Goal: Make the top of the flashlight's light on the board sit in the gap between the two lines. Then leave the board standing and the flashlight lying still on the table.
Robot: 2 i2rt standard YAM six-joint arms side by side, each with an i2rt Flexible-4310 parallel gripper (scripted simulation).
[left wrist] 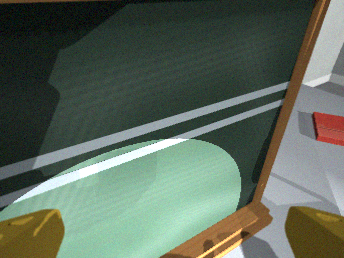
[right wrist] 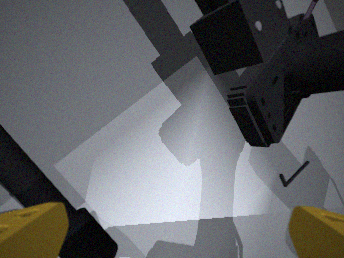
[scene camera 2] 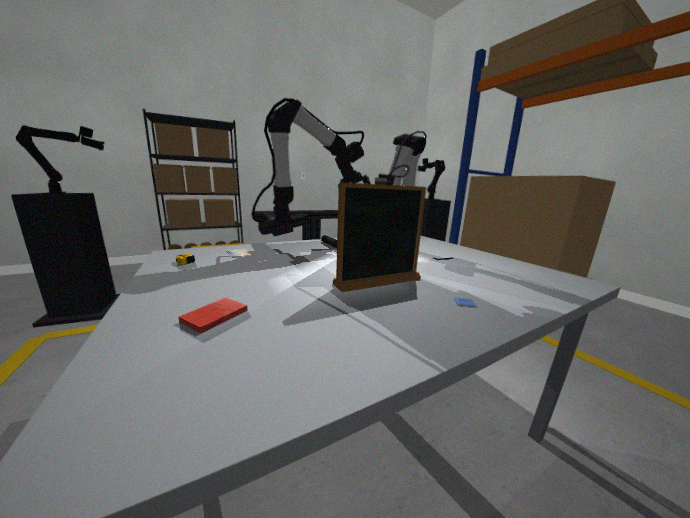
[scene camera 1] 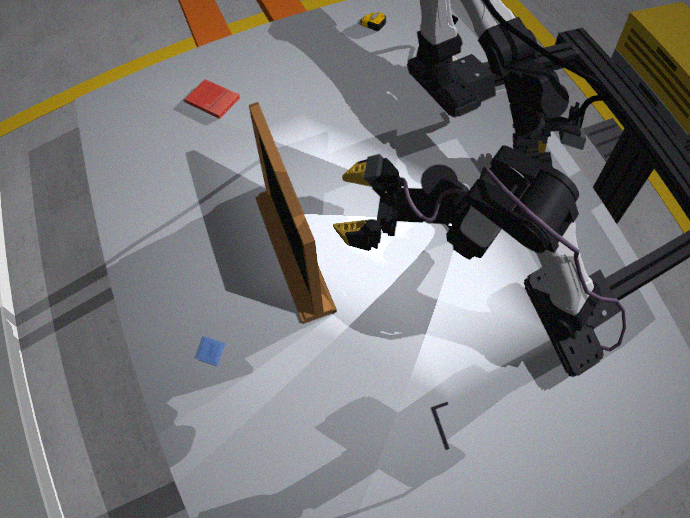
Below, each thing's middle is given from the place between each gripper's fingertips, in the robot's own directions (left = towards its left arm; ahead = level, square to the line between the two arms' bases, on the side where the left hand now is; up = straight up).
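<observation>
The board (scene camera 2: 379,226) is 110 mm below my right hand, 430 mm ahead of it and 120 mm to the right of it. My left gripper is 70 mm above the board, 90 mm short of it and 50 mm to the left of it.
</observation>
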